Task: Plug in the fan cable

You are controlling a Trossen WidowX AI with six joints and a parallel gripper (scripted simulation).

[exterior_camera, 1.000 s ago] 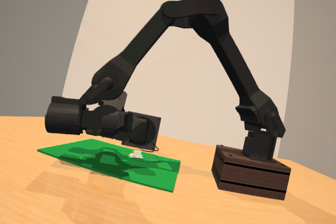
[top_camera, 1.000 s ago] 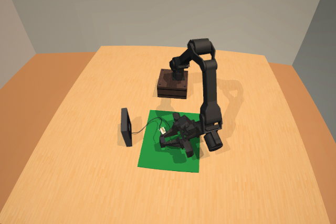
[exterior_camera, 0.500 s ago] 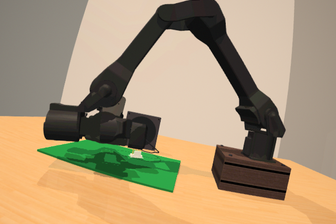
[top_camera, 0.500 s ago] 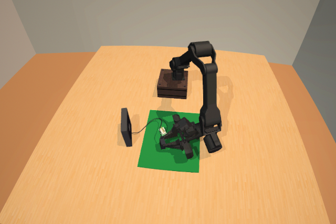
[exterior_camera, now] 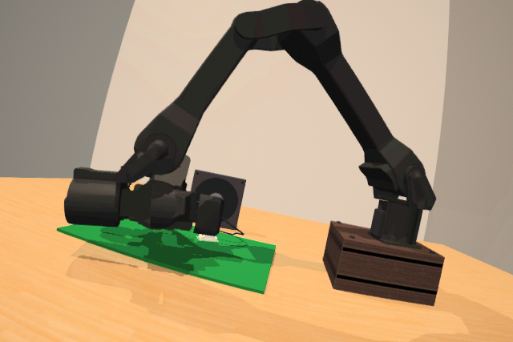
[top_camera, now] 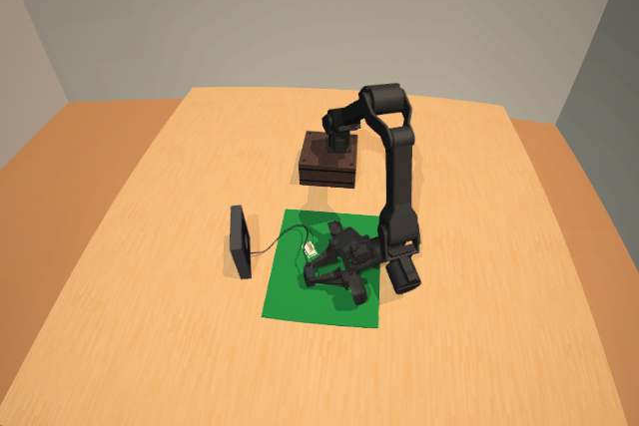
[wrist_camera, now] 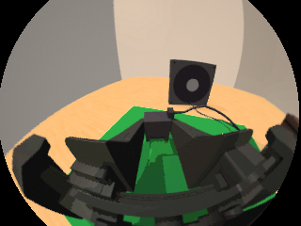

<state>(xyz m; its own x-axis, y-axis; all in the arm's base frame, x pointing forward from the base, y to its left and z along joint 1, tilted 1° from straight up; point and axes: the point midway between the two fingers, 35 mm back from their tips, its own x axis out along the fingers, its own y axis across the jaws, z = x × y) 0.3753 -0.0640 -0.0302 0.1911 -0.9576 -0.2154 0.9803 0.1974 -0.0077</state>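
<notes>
Now: gripper tip 50 mm past the green board, 40 mm to the right of it and 60 mm above it. From my gripper tip the other things lie so: dark plug: 10 mm below; then black fan: 80 mm behind, 130 mm to the right, 20 mm above.
</notes>
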